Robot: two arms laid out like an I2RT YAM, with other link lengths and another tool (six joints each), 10 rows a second.
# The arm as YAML. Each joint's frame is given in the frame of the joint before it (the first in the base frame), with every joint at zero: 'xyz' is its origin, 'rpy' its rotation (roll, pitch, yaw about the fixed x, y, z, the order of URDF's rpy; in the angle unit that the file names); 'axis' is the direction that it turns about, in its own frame. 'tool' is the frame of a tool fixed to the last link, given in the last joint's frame.
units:
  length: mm
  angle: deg
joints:
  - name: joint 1
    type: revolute
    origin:
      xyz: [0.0, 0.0, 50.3]
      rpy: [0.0, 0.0, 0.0]
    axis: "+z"
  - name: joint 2
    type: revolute
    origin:
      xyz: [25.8, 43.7, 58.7]
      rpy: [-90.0, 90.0, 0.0]
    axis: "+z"
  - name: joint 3
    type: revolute
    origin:
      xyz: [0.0, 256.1, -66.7]
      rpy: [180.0, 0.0, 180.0]
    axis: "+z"
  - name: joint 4
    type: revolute
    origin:
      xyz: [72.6, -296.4, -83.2]
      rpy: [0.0, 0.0, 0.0]
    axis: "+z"
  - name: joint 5
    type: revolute
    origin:
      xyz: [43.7, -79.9, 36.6]
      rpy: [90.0, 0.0, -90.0]
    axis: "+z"
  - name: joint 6
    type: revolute
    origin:
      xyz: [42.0, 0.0, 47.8]
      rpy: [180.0, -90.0, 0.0]
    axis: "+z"
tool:
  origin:
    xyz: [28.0, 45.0, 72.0]
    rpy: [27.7, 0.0, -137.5]
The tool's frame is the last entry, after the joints.
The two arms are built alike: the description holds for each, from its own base.
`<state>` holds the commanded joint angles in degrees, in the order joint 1, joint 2, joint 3, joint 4, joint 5, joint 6, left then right.
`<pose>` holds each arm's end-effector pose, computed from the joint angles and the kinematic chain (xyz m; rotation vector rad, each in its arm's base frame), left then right.
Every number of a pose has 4 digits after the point. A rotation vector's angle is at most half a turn.
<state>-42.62 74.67 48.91 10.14 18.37 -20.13 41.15 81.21 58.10 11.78 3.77 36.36</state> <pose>0.3329 -0.2810 0.1950 1.9439 -1.0605 2.0053 0.3169 0.3684 0.2738 -1.2849 0.4033 -0.8785</pose>
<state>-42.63 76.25 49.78 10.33 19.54 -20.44 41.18 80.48 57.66 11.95 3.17 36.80</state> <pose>0.3347 -0.2863 0.1913 1.9388 -1.0705 1.9780 0.3137 0.3674 0.2769 -1.2741 0.4020 -0.8669</pose>
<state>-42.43 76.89 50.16 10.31 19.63 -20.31 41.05 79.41 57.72 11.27 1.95 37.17</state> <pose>0.3371 -0.2866 0.1898 1.9435 -1.0738 1.9758 0.3095 0.3656 0.2840 -1.2641 0.3959 -0.8478</pose>
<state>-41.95 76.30 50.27 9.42 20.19 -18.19 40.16 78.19 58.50 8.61 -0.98 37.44</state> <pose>0.3387 -0.2827 0.1933 1.9200 -1.1082 1.9999 0.3060 0.3607 0.2921 -1.2728 0.3891 -0.8074</pose>
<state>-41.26 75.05 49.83 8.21 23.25 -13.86 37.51 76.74 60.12 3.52 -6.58 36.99</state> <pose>0.3368 -0.2788 0.1973 1.8356 -1.1931 2.0226 0.3060 0.3473 0.3013 -1.3043 0.3790 -0.7460</pose>
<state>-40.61 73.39 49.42 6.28 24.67 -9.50 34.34 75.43 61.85 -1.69 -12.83 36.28</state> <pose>0.3356 -0.2717 0.2022 1.7748 -1.2685 2.0583 0.3062 0.3309 0.3106 -1.3334 0.3700 -0.6798</pose>
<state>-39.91 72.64 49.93 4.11 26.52 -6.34 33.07 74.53 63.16 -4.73 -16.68 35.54</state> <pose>0.3355 -0.2677 0.2071 1.7258 -1.3266 2.0679 0.3014 0.3239 0.3196 -1.3439 0.3483 -0.6335</pose>
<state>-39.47 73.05 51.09 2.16 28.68 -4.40 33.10 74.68 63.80 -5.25 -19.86 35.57</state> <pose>0.3358 -0.2683 0.2092 1.6885 -1.3699 2.0497 0.2950 0.3261 0.3237 -1.3399 0.3223 -0.5796</pose>
